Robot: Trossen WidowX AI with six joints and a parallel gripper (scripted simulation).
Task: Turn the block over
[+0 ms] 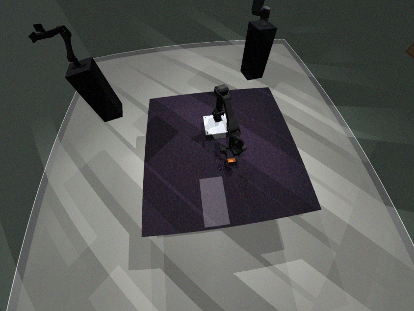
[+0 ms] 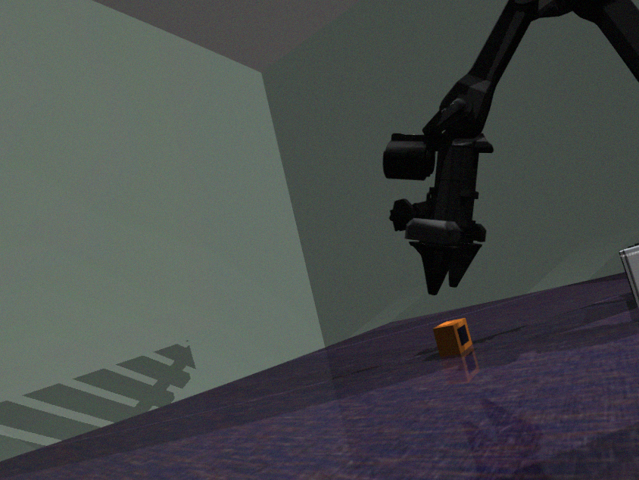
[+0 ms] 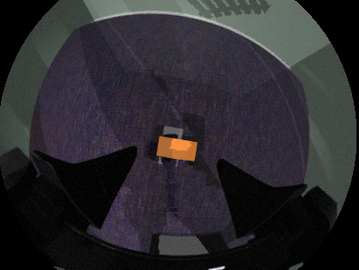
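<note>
Right now the block is 70 mm below my gripper tip.
</note>
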